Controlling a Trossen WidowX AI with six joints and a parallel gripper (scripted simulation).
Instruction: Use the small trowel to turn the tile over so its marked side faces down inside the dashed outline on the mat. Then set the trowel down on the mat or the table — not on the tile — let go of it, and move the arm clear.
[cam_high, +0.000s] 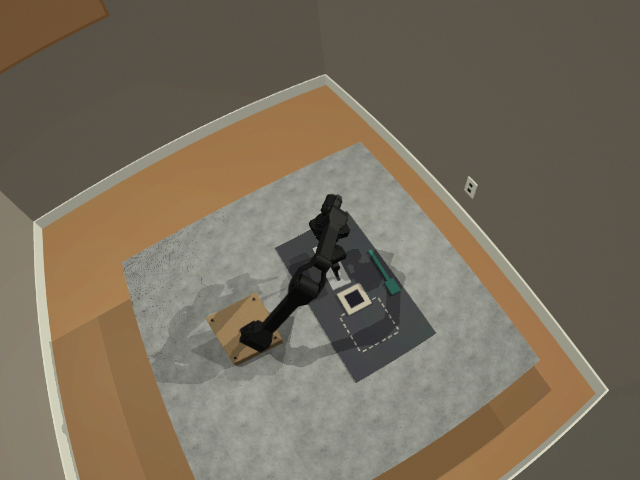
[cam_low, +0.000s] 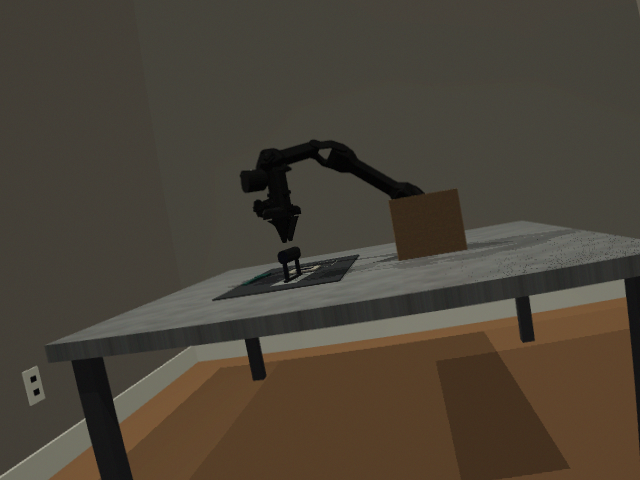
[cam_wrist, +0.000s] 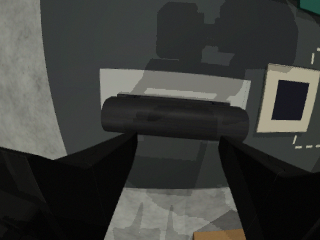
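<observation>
My gripper tip is now 20 mm to the left of the small trowel and 70 mm above it. Round my gripper tip: dark mat 10 mm ahead, 130 mm to the right, 130 mm below; then cream tile 10 mm behind, 170 mm to the right, 100 mm below; then teal flat tool 150 mm ahead, 160 mm to the right, 110 mm below.
</observation>
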